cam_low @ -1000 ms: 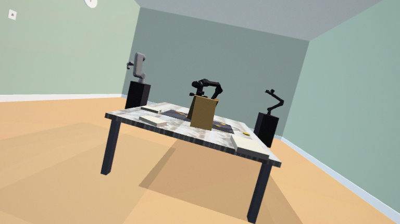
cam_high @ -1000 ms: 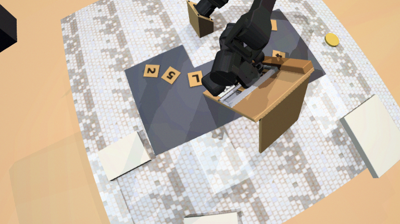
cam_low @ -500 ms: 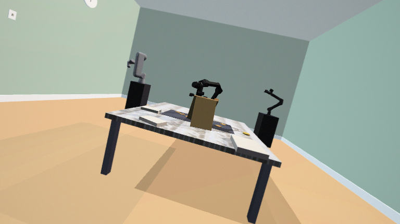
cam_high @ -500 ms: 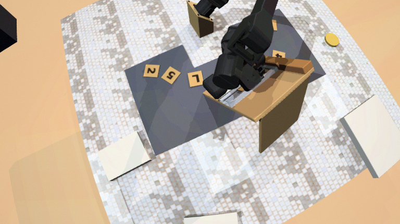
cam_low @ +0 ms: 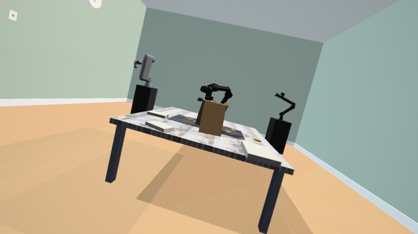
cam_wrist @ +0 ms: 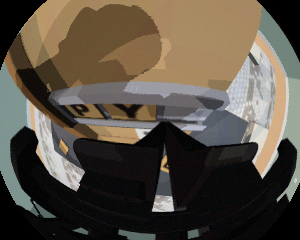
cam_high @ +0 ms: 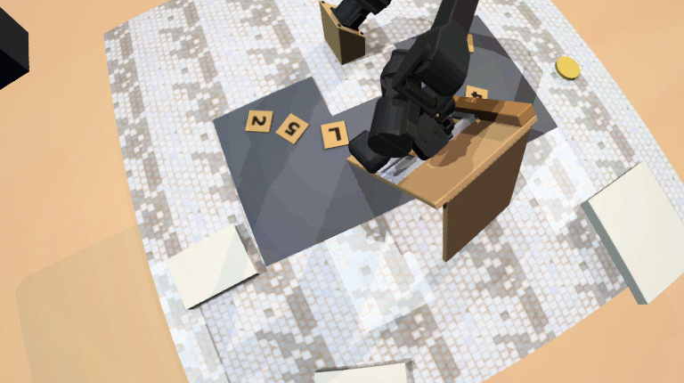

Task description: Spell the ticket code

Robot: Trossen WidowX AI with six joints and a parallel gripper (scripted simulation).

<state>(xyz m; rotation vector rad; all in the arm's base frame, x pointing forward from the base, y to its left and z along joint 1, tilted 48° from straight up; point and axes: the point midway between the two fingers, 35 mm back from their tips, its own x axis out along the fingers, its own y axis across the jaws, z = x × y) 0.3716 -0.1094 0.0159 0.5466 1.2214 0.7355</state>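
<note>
The Y tile lies 40 mm to the left of my gripper tip and 10 mm below it. Round my gripper tip: white ticket: 90 mm below, 40 mm behind, 10 mm to the right; L tile: 170 mm below, 160 mm behind, 70 mm to the right; P tile: 100 mm to the left, 10 mm below, 10 mm behind.
</note>
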